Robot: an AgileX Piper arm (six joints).
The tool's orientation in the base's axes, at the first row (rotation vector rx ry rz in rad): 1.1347, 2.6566, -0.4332
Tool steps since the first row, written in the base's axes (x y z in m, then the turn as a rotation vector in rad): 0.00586, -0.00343, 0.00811, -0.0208, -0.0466, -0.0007; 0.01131, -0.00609, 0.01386, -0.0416, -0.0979, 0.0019; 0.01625, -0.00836, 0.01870, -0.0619, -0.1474, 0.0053; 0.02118, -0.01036, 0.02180, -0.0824, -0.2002, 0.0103
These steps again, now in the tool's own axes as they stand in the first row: -0.00879, 0.00055, -0.00586, -0.0167, -0.0457, 0.0153; -0.01605, 0.00174, -0.00982, -0.0376, -0.0952, 0.0291; -0.02242, 0.00297, -0.01311, -0.0578, -0.1432, 0.0416; -0.02807, 0.00469, -0.01488, -0.0806, -0.1939, 0.0537
